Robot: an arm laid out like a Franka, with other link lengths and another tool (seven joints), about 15 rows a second.
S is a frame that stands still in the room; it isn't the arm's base.
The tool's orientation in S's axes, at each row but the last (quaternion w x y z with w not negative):
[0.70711, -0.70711, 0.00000, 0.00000]
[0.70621, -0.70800, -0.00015, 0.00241]
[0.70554, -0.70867, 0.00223, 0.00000]
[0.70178, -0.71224, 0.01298, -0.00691]
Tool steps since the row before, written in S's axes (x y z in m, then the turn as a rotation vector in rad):
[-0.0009, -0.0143, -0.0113, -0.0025, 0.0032, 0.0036]
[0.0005, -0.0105, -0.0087, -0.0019, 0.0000, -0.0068]
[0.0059, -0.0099, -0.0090, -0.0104, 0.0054, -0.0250]
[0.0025, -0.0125, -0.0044, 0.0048, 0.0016, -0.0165]
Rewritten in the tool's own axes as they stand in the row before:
[-0.0009, 0.0113, -0.0143, -0.0025, -0.0036, 0.0032]
[0.0005, 0.0087, -0.0105, -0.0019, 0.0068, 0.0000]
[0.0060, 0.0090, -0.0098, -0.0103, 0.0250, 0.0055]
[0.0029, 0.0046, -0.0124, 0.0049, 0.0164, 0.0020]

